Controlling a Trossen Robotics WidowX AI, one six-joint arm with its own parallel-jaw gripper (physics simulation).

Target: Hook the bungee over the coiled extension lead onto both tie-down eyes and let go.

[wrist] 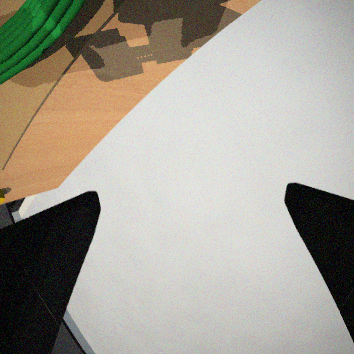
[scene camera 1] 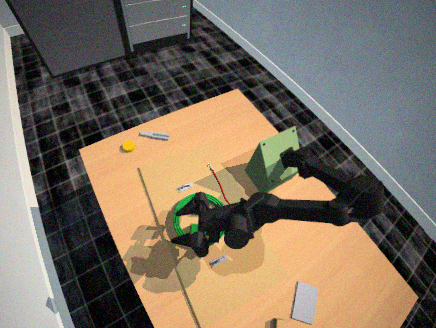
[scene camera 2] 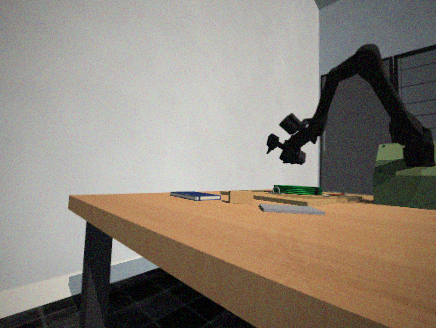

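Where they show: gripper, between the fingertips: (wrist: pixel 193 196) (scene camera 1: pixel 173 227) (scene camera 2: pixel 274 157); arm's base, origin of its link: (scene camera 1: pixel 288 157) (scene camera 2: pixel 419 160).
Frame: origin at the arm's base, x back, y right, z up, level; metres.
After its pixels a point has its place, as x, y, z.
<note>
A green coiled extension lead (scene camera 1: pixel 184 201) @[-0.403, 0.090, -0.106] (scene camera 2: pixel 300 190) @[-0.340, -0.081, -0.118] (wrist: pixel 40 35) @[-0.467, 0.031, -0.105] lies on the wooden board (scene camera 1: pixel 165 167) @[-0.391, 0.266, -0.134], partly hidden by the arm in scene camera 1. The red bungee (scene camera 1: pixel 218 181) @[-0.239, 0.099, -0.131] lies on the board between the coil and the green box; its far hook shows, and its near end is hidden behind the arm. One tie-down eye (scene camera 1: pixel 185 187) @[-0.366, 0.145, -0.131] is beyond the coil, the other tie-down eye (scene camera 1: pixel 218 261) @[-0.415, -0.150, -0.109] on the near side. My gripper (scene camera 1: pixel 176 227) @[-0.490, 0.001, 0.020] (scene camera 2: pixel 278 154) @[-0.490, 0.001, 0.020] (wrist: pixel 193 196) @[-0.490, 0.001, 0.020] is open and empty, tilted, high above the coil.
A green box (scene camera 1: pixel 272 162) @[-0.077, 0.014, 0.008] stands beside the arm's base. A yellow disc (scene camera 1: pixel 128 146) @[-0.481, 0.433, -0.127] and a grey tool (scene camera 1: pixel 154 135) @[-0.358, 0.436, -0.133] lie at the far end. A grey flat block (scene camera 1: pixel 305 302) @[-0.241, -0.440, -0.140] (scene camera 2: pixel 291 209) @[-0.225, -0.465, -0.140], a wooden block (scene camera 2: pixel 242 197) @[-0.359, -0.446, -0.130] and a blue book (scene camera 2: pixel 195 195) @[-0.477, -0.501, -0.134] are at the near end.
</note>
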